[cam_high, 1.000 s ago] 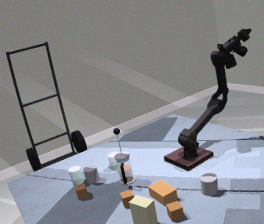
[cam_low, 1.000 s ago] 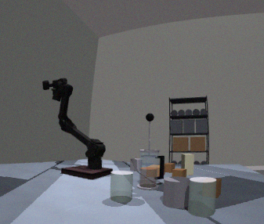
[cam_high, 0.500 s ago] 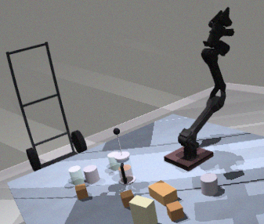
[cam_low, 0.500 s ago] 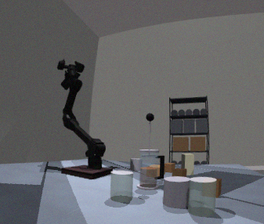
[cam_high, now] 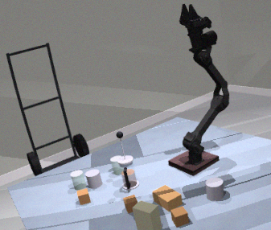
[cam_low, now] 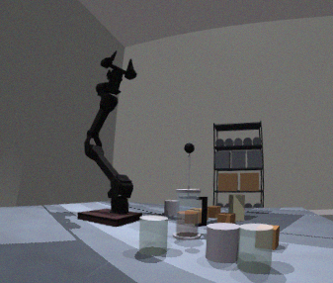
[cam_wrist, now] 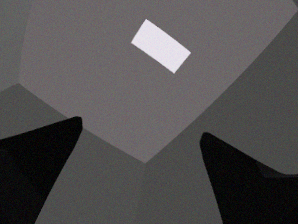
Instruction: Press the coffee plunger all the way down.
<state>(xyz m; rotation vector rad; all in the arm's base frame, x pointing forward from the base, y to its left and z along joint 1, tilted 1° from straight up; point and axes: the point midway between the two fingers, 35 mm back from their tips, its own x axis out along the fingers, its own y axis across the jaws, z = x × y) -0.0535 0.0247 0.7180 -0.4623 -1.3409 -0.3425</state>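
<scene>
Now: gripper tip 38 cm short of the coffee press, 15 cm to the left of it and 65 cm above it.
</scene>
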